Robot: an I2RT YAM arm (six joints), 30 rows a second.
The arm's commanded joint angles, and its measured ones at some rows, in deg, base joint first. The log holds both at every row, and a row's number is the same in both.
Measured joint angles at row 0:
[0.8, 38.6, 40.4, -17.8, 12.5, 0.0]
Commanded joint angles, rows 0 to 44:
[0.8, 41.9, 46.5, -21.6, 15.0, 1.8]
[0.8, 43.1, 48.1, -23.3, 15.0, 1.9]
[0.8, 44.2, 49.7, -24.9, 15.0, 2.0]
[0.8, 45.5, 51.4, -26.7, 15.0, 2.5]
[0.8, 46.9, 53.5, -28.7, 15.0, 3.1]
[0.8, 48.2, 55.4, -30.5, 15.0, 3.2]
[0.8, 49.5, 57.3, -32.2, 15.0, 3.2]
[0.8, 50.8, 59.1, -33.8, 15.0, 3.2]
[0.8, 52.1, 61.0, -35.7, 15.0, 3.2]
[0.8, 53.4, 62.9, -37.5, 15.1, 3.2]
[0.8, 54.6, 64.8, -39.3, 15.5, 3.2]
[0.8, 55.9, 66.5, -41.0, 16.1, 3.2]
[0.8, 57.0, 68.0, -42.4, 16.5, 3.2]
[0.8, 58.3, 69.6, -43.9, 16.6, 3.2]
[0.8, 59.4, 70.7, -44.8, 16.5, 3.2]
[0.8, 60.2, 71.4, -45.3, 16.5, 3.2]
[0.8, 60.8, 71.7, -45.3, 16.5, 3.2]
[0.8, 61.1, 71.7, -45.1, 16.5, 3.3]
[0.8, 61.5, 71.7, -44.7, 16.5, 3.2]
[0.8, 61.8, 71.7, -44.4, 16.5, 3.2]
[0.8, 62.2, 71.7, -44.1, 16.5, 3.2]
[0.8, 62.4, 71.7, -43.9, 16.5, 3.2]
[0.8, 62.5, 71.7, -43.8, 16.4, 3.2]
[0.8, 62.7, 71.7, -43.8, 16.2, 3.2]
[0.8, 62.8, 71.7, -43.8, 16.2, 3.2]
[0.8, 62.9, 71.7, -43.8, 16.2, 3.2]
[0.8, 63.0, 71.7, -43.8, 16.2, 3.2]
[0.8, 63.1, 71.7, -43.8, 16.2, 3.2]
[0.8, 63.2, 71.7, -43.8, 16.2, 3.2]
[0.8, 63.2, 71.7, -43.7, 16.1, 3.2]
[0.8, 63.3, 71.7, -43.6, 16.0, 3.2]
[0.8, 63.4, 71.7, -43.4, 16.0, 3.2]
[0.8, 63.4, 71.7, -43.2, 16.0, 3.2]
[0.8, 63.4, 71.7, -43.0, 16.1, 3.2]
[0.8, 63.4, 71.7, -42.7, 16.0, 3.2]
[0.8, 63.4, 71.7, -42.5, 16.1, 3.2]
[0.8, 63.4, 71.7, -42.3, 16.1, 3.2]
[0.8, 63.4, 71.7, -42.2, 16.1, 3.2]
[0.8, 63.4, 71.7, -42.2, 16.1, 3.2]
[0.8, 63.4, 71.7, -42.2, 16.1, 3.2]
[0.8, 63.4, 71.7, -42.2, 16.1, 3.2]
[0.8, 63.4, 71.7, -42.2, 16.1, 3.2]
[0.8, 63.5, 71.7, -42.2, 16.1, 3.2]
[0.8, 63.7, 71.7, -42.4, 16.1, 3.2]
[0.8, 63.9, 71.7, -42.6, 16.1, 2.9]
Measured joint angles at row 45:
[0.8, 63.3, 70.7, -42.3, 15.7, 2.9]
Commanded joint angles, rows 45 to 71:
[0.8, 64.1, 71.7, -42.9, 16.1, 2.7]
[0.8, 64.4, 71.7, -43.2, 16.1, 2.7]
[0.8, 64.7, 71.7, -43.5, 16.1, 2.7]
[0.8, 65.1, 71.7, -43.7, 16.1, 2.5]
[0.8, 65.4, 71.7, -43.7, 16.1, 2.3]
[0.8, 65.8, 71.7, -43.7, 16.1, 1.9]
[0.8, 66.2, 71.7, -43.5, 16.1, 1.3]
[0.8, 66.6, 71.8, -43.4, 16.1, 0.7]
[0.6, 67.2, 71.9, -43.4, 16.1, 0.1]
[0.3, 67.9, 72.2, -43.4, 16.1, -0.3]
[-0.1, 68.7, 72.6, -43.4, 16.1, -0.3]
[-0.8, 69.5, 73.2, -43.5, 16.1, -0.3]
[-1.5, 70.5, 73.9, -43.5, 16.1, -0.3]
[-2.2, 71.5, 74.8, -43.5, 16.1, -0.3]
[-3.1, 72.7, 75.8, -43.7, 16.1, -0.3]
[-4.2, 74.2, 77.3, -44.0, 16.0, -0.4]
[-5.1, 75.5, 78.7, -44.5, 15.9, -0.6]
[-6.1, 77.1, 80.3, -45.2, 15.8, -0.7]
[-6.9, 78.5, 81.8, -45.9, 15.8, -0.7]
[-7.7, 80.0, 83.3, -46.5, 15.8, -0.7]
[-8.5, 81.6, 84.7, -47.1, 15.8, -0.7]
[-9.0, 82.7, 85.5, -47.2, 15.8, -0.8]
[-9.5, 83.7, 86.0, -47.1, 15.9, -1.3]
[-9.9, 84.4, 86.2, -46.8, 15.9, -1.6]
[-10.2, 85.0, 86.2, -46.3, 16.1, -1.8]
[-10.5, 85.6, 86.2, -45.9, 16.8, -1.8]
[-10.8, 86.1, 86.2, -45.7, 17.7, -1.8]
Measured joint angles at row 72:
[-10.1, 84.8, 84.9, -46.0, 16.1, -0.7]
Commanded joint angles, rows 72 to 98:
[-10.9, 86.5, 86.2, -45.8, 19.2, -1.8]
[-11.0, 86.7, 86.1, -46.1, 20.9, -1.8]
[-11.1, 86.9, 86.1, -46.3, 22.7, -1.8]
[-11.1, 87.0, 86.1, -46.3, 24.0, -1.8]
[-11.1, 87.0, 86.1, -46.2, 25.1, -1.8]
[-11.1, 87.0, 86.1, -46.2, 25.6, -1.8]
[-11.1, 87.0, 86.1, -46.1, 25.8, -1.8]
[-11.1, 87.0, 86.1, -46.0, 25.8, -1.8]
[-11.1, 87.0, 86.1, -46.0, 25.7, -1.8]
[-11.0, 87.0, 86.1, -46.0, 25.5, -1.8]
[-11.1, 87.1, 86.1, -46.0, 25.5, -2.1]
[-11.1, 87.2, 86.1, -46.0, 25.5, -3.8]
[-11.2, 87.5, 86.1, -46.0, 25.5, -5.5]
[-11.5, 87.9, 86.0, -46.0, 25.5, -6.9]
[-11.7, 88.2, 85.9, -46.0, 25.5, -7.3]
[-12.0, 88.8, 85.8, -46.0, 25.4, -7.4]
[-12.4, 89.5, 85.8, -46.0, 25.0, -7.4]
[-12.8, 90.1, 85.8, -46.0, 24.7, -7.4]
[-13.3, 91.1, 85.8, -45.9, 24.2, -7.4]
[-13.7, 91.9, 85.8, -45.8, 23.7, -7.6]
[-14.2, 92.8, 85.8, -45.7, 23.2, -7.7]
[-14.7, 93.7, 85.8, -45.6, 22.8, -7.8]
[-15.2, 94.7, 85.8, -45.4, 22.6, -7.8]
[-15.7, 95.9, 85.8, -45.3, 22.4, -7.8]
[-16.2, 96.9, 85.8, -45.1, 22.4, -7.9]
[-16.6, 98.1, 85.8, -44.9, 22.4, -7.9]
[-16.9, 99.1, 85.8, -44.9, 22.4, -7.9]
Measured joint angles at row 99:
[-16.0, 96.9, 84.9, -44.9, 23.4, -7.7]
